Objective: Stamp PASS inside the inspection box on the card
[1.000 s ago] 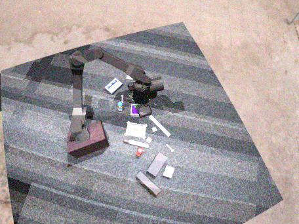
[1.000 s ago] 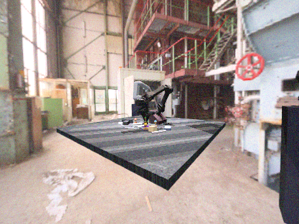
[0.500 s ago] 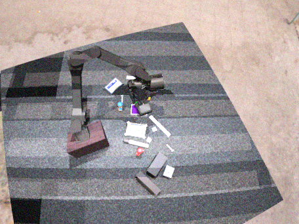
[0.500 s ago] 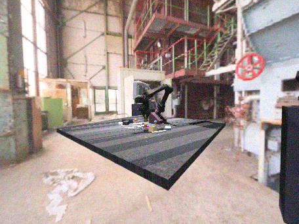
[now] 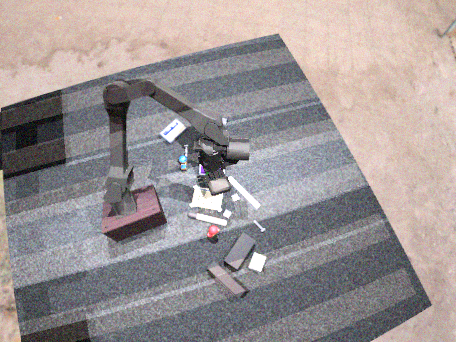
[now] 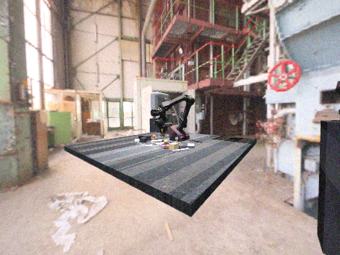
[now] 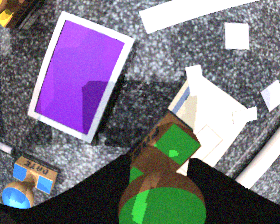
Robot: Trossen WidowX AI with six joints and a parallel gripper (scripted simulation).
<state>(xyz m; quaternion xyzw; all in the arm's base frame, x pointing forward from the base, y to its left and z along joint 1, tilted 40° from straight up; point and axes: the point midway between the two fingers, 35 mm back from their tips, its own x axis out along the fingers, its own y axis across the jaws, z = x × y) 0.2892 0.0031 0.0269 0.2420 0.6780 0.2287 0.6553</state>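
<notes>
Now: gripper tip 10 cm above the card, 4 cm to the left of it and 3 cm past it. Round my gripper tip: ink pad: 9 cm below, 6 cm to the left, 3 cm ahead; blue-topped stamp: 11 cm to the left, 8 cm below, 7 cm behind; green-knobbed stamp: right at my gripper tip.
</notes>
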